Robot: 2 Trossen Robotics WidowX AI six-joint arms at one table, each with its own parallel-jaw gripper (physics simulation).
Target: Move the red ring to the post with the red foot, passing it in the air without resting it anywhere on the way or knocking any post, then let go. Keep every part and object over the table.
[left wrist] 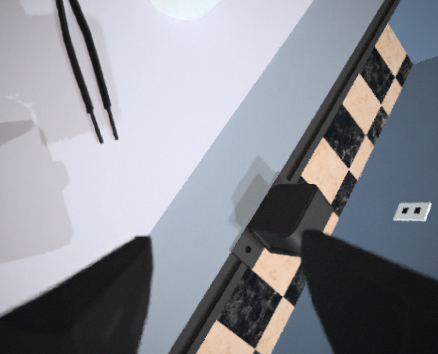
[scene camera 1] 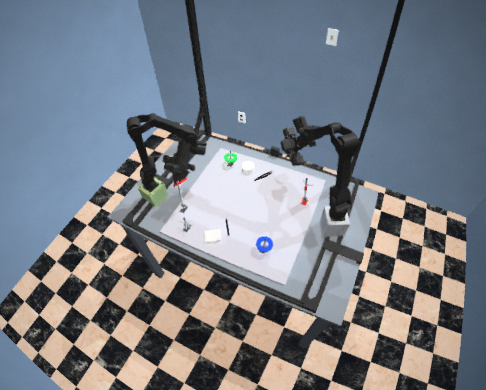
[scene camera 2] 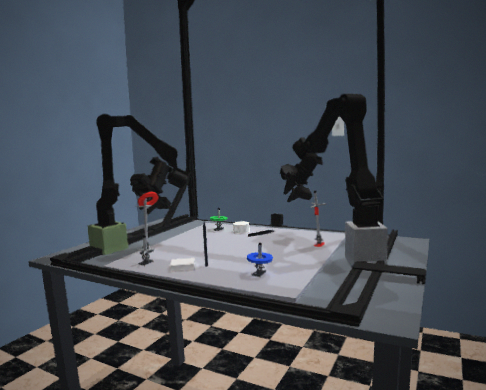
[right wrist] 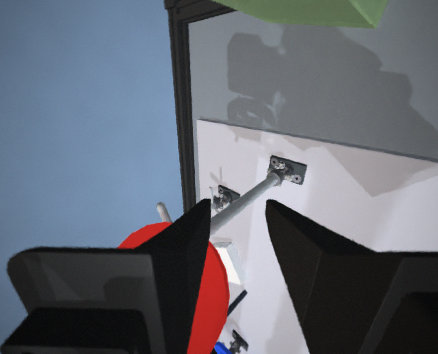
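Pixels of known places: left gripper, between the fingertips: (left wrist: 227, 247) (scene camera 1: 284, 152) (scene camera 2: 286, 197); right gripper, between the fingertips: (scene camera 2: 143, 212) (right wrist: 238, 206); left arm's base, origin of its link: (scene camera 1: 337, 215) (scene camera 2: 365, 224); right arm's base, origin of its link: (scene camera 1: 150, 185) (scene camera 2: 106, 224).
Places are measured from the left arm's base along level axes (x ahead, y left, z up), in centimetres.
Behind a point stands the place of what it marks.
Note:
The red ring (scene camera 1: 180, 182) {x 68.2, y -12.1, z 10.1 cm} (scene camera 2: 154, 196) {x 66.9, y -14.6, z 8.5 cm} (right wrist: 212, 300) {x 68.6, y -16.9, z 6.3 cm} is tilted at the top of a tall grey post (scene camera 1: 181, 197) {x 70.1, y -12.8, z -1.4 cm} (scene camera 2: 146, 230) {x 70.1, y -12.8, z -2.8 cm} (right wrist: 245, 201) {x 70.5, y -13.7, z -1.2 cm}; whether the post still passes through it is unclear. My right gripper (scene camera 1: 179, 175) (scene camera 2: 151, 205) (right wrist: 238, 206) {x 71.8, y -16.8, z 2.8 cm} is at the ring, its fingers part open. In the right wrist view one finger hides part of the ring, and the ring is not between the fingertips. The post with the red foot (scene camera 1: 306, 195) (scene camera 2: 317, 229) {x 12.1, y -14.9, z -4.8 cm} stands upright at the right, bearing a red band and thin side pegs. My left gripper (scene camera 1: 291, 156) {x 20.5, y -37.1, z 2.7 cm} (scene camera 2: 289, 196) {x 20.5, y -37.1, z 2.7 cm} (left wrist: 227, 247) {x 20.5, y -37.1, z 2.7 cm} is open, empty and high above the table.
A short post (scene camera 1: 186, 225) {x 67.3, y -0.6, z -6.5 cm} (right wrist: 225, 197) {x 68.0, y -2.2, z -9.2 cm} stands near the tall one. A green ring (scene camera 1: 230, 157) {x 48.1, y -40.6, z -5.0 cm} (scene camera 2: 219, 218) {x 47.6, y -39.7, z -5.3 cm} and a blue ring (scene camera 1: 270, 244) {x 29.8, y 10.3, z -5.7 cm} (scene camera 2: 259, 258) {x 32.4, y 12.4, z -5.6 cm} sit on short posts. A white block (scene camera 1: 212, 236) {x 55.3, y 4.1, z -8.6 cm}, a thin black rod (scene camera 1: 227, 227) {x 48.2, y 2.5, z -3.7 cm}, tweezers (left wrist: 85, 65) {x 29.8, y -33.6, z -10.6 cm} and a white round object (scene camera 1: 248, 168) {x 38.7, y -35.7, z -7.1 cm} are around them.

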